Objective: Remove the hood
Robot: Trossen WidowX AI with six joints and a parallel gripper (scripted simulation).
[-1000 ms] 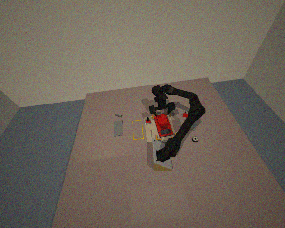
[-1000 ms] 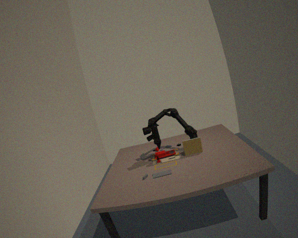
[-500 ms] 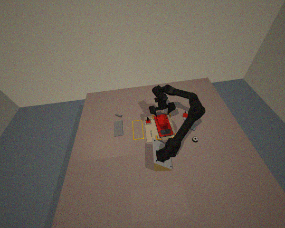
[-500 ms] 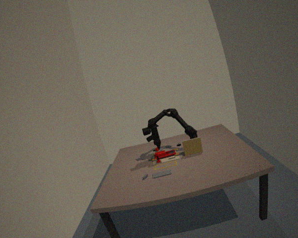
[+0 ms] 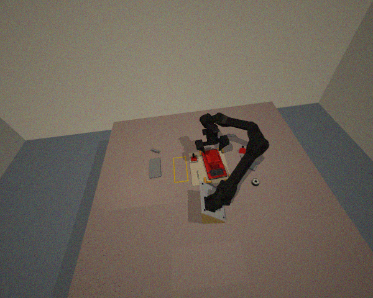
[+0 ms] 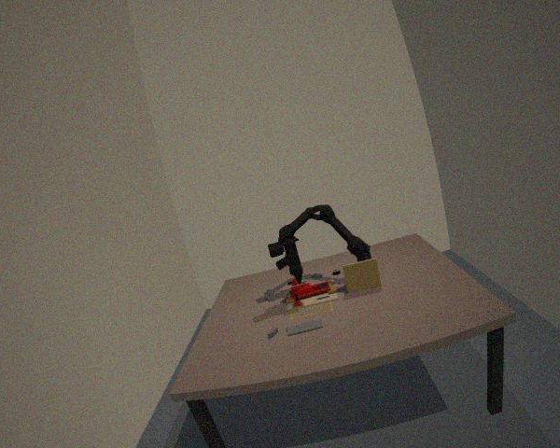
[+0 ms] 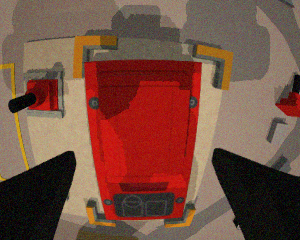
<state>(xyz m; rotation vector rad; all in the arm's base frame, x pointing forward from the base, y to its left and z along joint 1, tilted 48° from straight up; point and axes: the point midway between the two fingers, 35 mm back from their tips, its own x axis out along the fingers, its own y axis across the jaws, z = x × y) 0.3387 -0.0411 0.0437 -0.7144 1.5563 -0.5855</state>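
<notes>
My gripper tip is 4 cm above the red hood. Round my gripper tip: beige fixture plate (4 cm behind, 1 cm to the left, 7 cm below).
</notes>
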